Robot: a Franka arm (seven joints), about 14 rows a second.
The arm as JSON. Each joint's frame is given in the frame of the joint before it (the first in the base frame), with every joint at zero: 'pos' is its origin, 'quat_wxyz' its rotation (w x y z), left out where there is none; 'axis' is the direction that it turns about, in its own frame. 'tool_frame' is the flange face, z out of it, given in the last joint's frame.
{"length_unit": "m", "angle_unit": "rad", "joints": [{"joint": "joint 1", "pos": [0.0, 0.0, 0.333], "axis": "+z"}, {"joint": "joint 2", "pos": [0.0, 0.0, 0.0], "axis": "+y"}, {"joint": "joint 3", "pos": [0.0, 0.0, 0.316], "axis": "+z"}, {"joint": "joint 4", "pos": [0.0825, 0.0, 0.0], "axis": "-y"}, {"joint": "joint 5", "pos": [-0.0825, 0.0, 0.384], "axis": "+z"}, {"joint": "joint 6", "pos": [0.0, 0.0, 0.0], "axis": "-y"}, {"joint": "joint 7", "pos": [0.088, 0.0, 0.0], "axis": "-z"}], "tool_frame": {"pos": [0.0, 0.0, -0.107], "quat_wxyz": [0.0, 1.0, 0.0, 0.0]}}
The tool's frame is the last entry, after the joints.
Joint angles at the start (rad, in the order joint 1, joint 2, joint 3, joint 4, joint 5, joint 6, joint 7):
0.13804, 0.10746, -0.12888, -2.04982, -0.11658, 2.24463, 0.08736
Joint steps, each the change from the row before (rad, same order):
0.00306, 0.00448, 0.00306, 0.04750, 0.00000, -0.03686, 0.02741
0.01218, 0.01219, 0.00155, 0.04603, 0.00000, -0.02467, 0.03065
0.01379, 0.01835, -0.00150, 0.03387, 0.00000, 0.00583, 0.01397
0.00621, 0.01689, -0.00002, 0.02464, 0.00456, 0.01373, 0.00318
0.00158, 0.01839, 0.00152, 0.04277, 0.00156, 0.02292, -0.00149
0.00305, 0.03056, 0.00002, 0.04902, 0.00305, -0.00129, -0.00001
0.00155, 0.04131, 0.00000, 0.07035, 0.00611, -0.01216, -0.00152
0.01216, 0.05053, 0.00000, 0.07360, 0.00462, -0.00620, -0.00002
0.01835, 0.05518, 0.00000, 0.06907, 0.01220, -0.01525, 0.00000
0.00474, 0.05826, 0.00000, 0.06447, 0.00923, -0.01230, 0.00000
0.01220, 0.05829, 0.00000, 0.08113, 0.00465, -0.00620, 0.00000
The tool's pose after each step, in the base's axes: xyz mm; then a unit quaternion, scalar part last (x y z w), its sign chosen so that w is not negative. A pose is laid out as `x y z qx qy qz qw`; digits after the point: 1 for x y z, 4 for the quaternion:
586.2 6.6 412.3 0.9972 -0.0165 0.0504 0.0522
594.8 14.9 424.5 0.9967 -0.0262 0.0563 0.0523
603.9 23.2 430.3 0.9960 -0.0269 0.0677 0.0518
611.6 28.2 433.2 0.9953 -0.0261 0.0785 0.0494
623.6 31.8 445.0 0.9934 -0.0237 0.1021 0.0471
635.6 35.5 449.7 0.9925 -0.0227 0.1108 0.0468
651.2 38.9 456.6 0.9915 -0.0226 0.1193 0.0462
667.8 50.1 459.3 0.9905 -0.0170 0.1282 0.0457
682.3 66.1 454.8 0.9908 -0.0100 0.1280 0.0427
696.8 73.3 445.4 0.9912 -0.0085 0.1252 0.0420
712.6 86.7 444.1 0.9901 -0.0018 0.1340 0.0413

